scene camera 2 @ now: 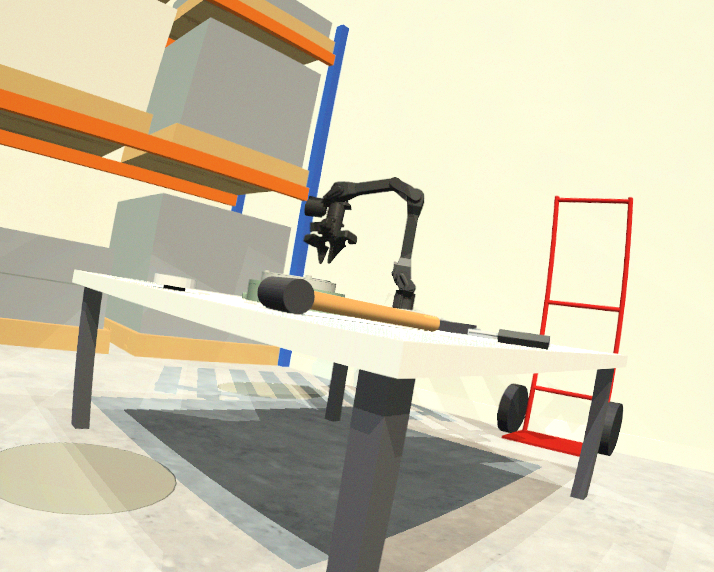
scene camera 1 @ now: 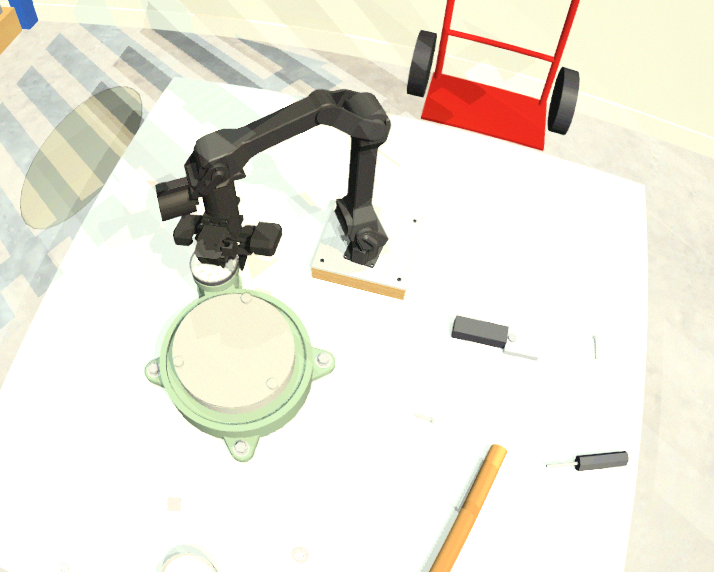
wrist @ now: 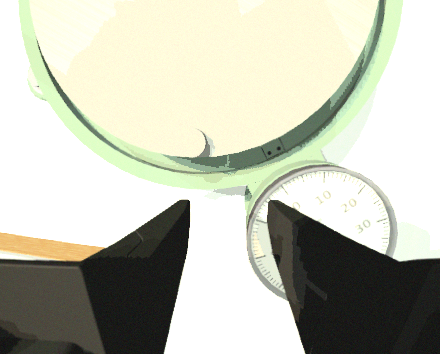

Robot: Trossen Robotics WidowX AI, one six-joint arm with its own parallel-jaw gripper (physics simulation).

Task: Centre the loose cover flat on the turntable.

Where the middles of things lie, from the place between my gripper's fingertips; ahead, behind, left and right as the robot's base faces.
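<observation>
Screwdriver [scene camera 1: 619, 458]: from my hand, 75 cm to the left, 6 cm ahead, 14 cm below. Wooden-handled hammer [scene camera 2: 296, 296]: 31 cm ahead of my hand, 52 cm to the left, 12 cm below. Round cover [scene camera 1: 234, 354]: 5 cm to the left of my hand, 12 cm ahead, 8 cm below. Going by their middles, of the things named here, screwdriver farthest from my hand, round cover nearest.
</observation>
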